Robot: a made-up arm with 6 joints. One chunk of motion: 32 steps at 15 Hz.
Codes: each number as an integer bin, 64 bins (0 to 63) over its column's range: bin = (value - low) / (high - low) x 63, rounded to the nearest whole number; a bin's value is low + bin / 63 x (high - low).
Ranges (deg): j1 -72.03..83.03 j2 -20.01..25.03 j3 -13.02..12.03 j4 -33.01..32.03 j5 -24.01..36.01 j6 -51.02..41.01
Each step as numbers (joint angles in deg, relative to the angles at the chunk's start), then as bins.
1 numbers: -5.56 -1.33 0.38 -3.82 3.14 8.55
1 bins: 27 26 34 28 28 41
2 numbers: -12.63 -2.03 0.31 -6.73 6.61 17.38
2 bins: 24 25 34 25 32 47
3 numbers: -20.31 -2.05 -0.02 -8.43 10.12 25.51
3 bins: 21 25 33 24 36 52
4 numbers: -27.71 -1.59 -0.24 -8.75 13.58 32.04
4 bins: 18 26 32 23 39 57
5 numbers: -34.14 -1.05 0.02 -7.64 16.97 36.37
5 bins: 15 27 33 25 43 60
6 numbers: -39.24 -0.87 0.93 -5.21 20.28 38.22
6 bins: 13 27 35 27 46 61
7 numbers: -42.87 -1.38 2.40 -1.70 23.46 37.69
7 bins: 12 26 39 30 50 61
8 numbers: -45.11 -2.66 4.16 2.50 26.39 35.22
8 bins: 11 24 43 34 53 59
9 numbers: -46.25 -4.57 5.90 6.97 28.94 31.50
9 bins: 10 22 48 39 56 56
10 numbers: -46.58 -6.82 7.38 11.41 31.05 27.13
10 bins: 10 18 51 43 58 53
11 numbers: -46.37 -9.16 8.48 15.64 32.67 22.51
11 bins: 10 15 54 47 59 50
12 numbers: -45.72 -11.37 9.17 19.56 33.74 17.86
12 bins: 11 12 56 51 61 47
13 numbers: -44.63 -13.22 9.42 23.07 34.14 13.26
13 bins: 11 9 56 54 61 44
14 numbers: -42.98 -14.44 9.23 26.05 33.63 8.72
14 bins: 12 8 56 57 61 41
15 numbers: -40.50 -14.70 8.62 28.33 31.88 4.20
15 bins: 13 7 54 59 59 38
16 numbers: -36.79 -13.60 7.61 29.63 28.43 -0.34
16 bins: 14 9 52 61 55 35
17 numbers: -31.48 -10.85 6.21 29.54 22.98 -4.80
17 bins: 16 13 48 61 49 32
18 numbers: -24.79 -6.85 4.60 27.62 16.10 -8.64
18 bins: 19 18 44 59 42 29
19 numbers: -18.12 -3.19 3.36 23.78 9.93 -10.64
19 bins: 22 24 41 55 36 28
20 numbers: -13.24 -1.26 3.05 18.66 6.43 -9.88
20 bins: 24 26 40 50 32 28
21 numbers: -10.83 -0.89 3.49 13.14 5.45 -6.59
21 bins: 25 27 42 45 31 30
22 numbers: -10.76 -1.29 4.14 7.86 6.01 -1.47
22 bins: 25 26 43 40 32 34
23 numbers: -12.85 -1.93 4.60 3.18 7.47 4.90
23 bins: 24 25 44 35 33 38
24 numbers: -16.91 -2.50 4.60 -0.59 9.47 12.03
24 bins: 22 24 44 31 35 43
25 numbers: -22.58 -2.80 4.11 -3.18 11.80 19.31
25 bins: 20 24 43 29 38 48
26 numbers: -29.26 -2.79 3.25 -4.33 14.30 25.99
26 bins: 17 24 41 28 40 53
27 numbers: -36.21 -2.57 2.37 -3.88 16.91 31.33
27 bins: 15 24 39 28 43 56
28 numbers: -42.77 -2.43 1.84 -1.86 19.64 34.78
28 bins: 12 25 37 30 46 59
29 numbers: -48.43 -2.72 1.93 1.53 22.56 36.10
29 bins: 10 24 38 33 49 60
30 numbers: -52.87 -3.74 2.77 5.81 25.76 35.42
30 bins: 8 23 40 38 52 59
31 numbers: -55.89 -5.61 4.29 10.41 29.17 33.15
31 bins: 7 20 44 42 56 58
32 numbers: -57.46 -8.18 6.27 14.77 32.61 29.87
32 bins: 6 17 49 46 59 55
